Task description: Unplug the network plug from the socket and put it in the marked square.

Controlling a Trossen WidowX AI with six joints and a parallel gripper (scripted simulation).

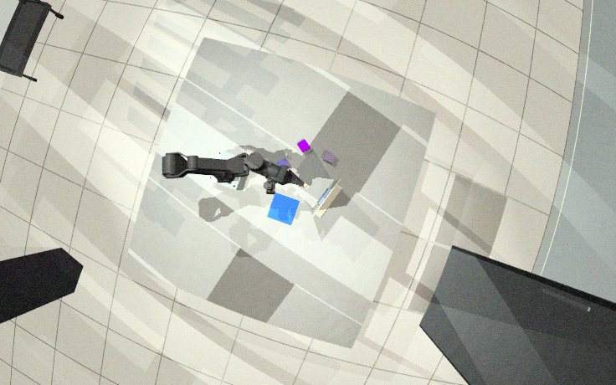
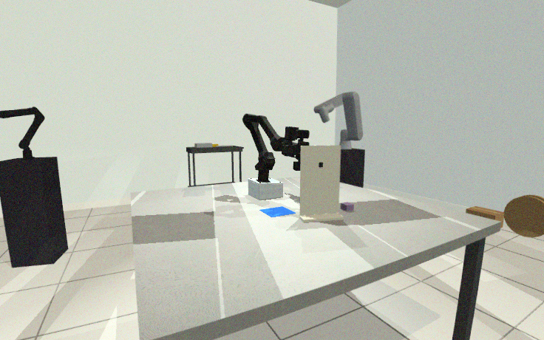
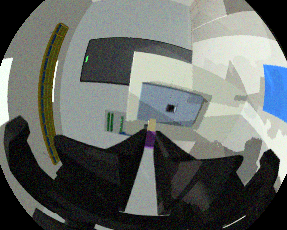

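The blue marked square is 260 mm below my gripper tip, 140 mm to the right of it and 30 mm behind it. From my gripper tip the other things lie so: cream panel 120 mm below, 100 mm ahead; then plug 10 mm ahead.
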